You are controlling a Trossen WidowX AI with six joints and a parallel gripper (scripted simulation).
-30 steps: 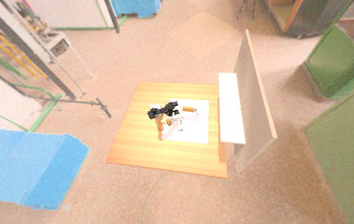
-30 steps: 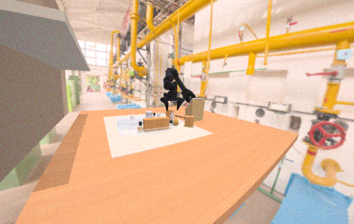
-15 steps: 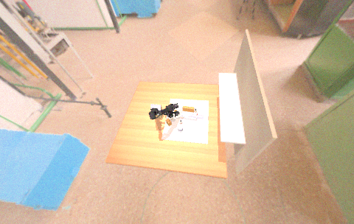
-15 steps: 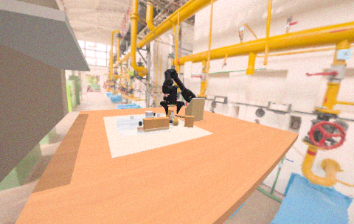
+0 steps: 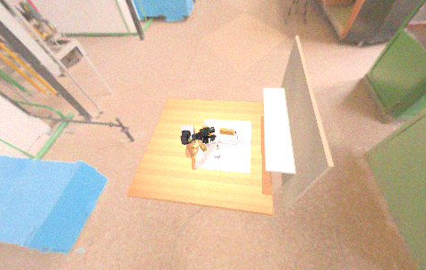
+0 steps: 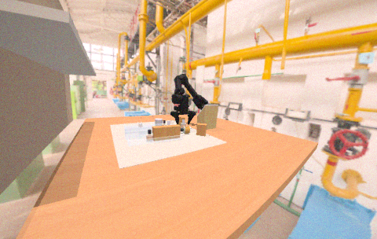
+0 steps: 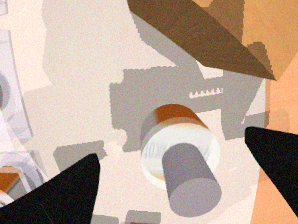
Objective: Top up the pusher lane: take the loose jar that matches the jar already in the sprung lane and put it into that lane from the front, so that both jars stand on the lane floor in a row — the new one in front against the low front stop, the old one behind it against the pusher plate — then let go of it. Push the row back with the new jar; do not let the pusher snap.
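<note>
The white mat is 19 cm ahead of my gripper tip, 3 cm below it and 1 cm to the left of it.
</note>
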